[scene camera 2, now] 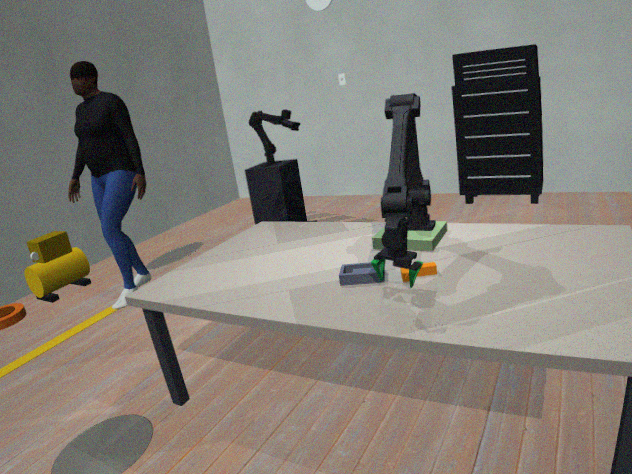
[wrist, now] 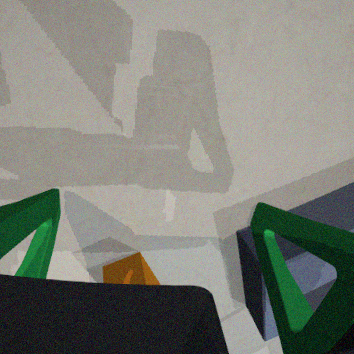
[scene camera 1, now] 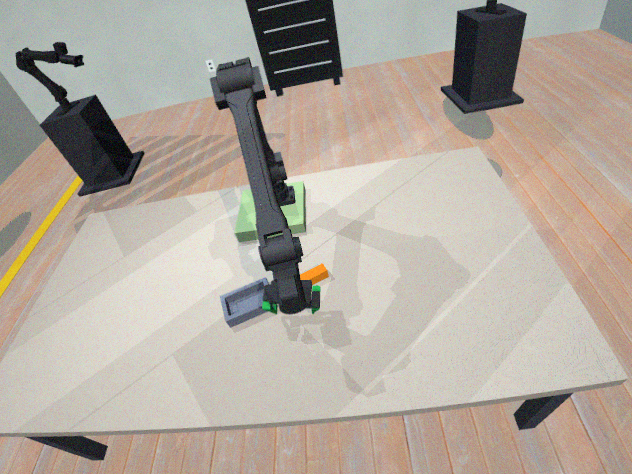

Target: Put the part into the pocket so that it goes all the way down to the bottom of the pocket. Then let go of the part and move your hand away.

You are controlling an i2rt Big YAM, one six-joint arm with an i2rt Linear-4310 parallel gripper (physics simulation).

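Places are measured from the arm's base along level axes (x back, y right, z up), in centimetres.
Pixels of known places: gripper, fingertip midpoint: [scene camera 2: 396,283] [wrist: 161,207]; arm's base, link origin: [scene camera 2: 418,227] [scene camera 1: 278,199].
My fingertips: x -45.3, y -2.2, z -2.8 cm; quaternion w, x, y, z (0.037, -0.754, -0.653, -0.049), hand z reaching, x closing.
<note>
For each thing: its top centre in the pictures, then the offset to it from my fingertips. Level surfaces: height alone.
- orange part, top centre: [wrist: 82,349] [scene camera 1: 309,279] [scene camera 2: 418,267] dx +8.5, dy -5.3, dz +1.8 cm
- blue-grey block with the open pocket, top centre: [scene camera 1: 246,298] [scene camera 2: 361,267] dx +5.8, dy +12.7, dz +2.4 cm
- table, surface height: dz -1.2 cm
The orange part [scene camera 1: 315,275] [scene camera 2: 427,269] [wrist: 122,270] lies on the table, partly hidden behind the hand in scene camera 1 and behind a finger in scene camera 2. In the wrist view one end shows above the dark gripper body. The blue-grey block with the open pocket [scene camera 1: 245,318] [scene camera 2: 357,279] [wrist: 252,290] stands to its left in both scene views. No part shows in the visible stretch of the pocket. My gripper [scene camera 1: 292,305] [scene camera 2: 396,279] [wrist: 161,207] is open and empty, with green fingers. It hangs above the table, one finger over the block's right end, the other near the part.
The arm's base stands on a green slab [scene camera 1: 247,232] [scene camera 2: 408,243] at the back of the table [scene camera 1: 153,377] [scene camera 2: 245,306]. A second arm on a black pedestal [scene camera 1: 86,145] [scene camera 2: 278,188] and a black drawer cabinet [scene camera 1: 301,51] [scene camera 2: 497,122] stand beyond the table.
</note>
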